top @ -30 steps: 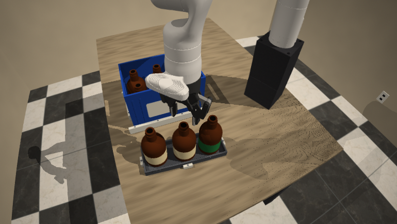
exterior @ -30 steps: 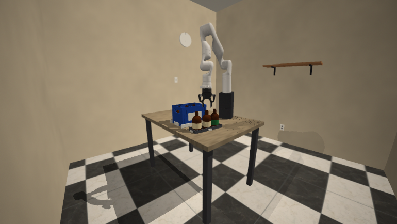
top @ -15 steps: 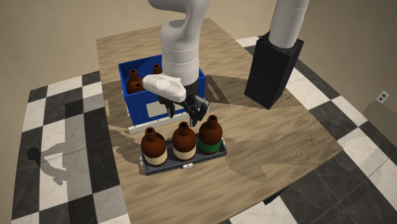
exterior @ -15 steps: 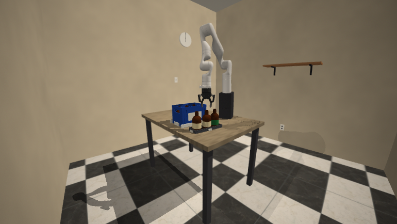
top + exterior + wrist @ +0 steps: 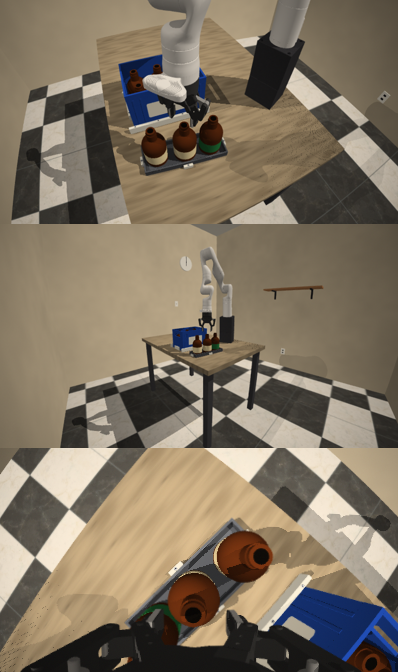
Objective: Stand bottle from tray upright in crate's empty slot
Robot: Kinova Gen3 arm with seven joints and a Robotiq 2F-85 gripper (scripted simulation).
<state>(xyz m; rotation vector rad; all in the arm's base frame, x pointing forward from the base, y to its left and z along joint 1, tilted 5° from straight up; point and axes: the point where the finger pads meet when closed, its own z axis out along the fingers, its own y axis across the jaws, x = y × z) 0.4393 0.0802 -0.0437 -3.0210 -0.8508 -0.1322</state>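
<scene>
Right now the dark grey tray is 18 cm below my hand. Round my hand: blue crate (4 cm behind, 24 cm to the right, 11 cm below).
</scene>
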